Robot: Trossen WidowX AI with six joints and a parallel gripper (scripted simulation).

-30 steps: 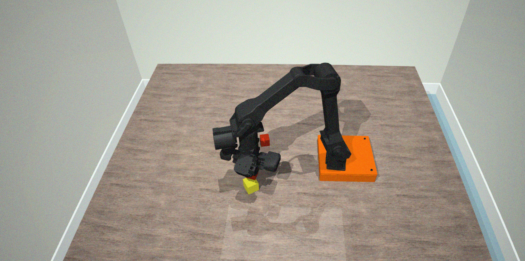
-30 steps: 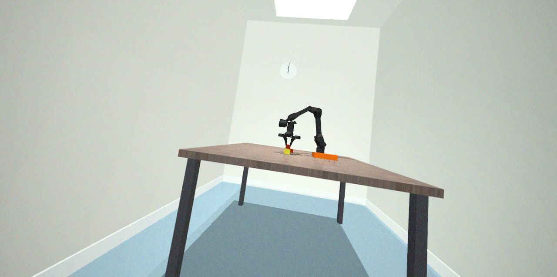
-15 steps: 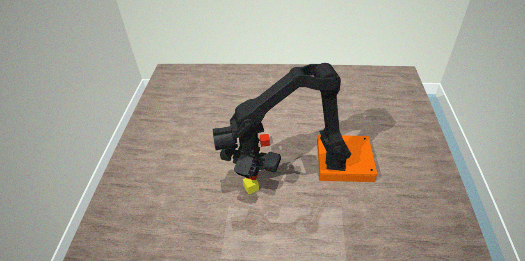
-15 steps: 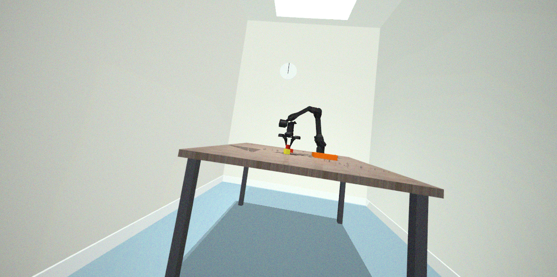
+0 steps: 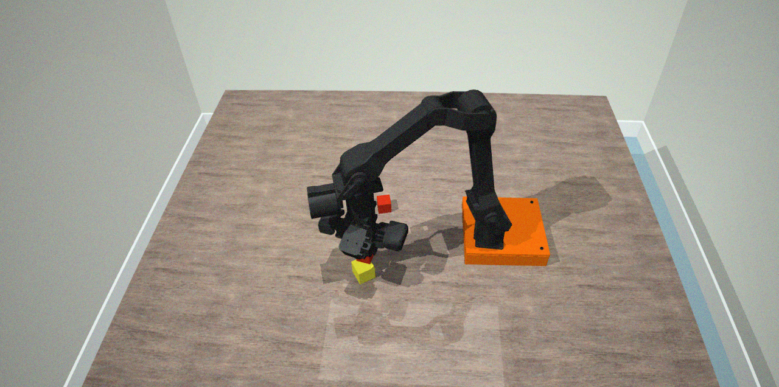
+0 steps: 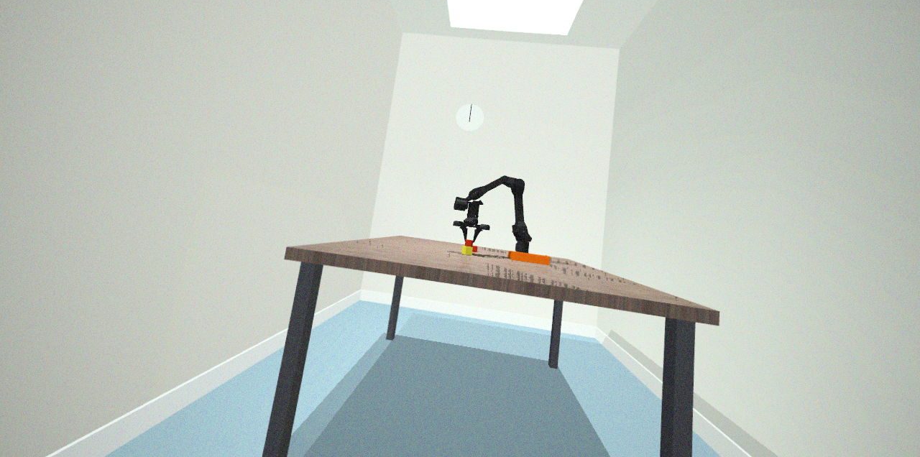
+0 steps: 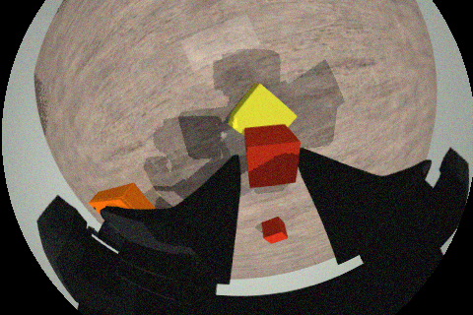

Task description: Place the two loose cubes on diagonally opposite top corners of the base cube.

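Now: gripper tip 4 cm above the yellow base cube and 2 cm to the right of it.
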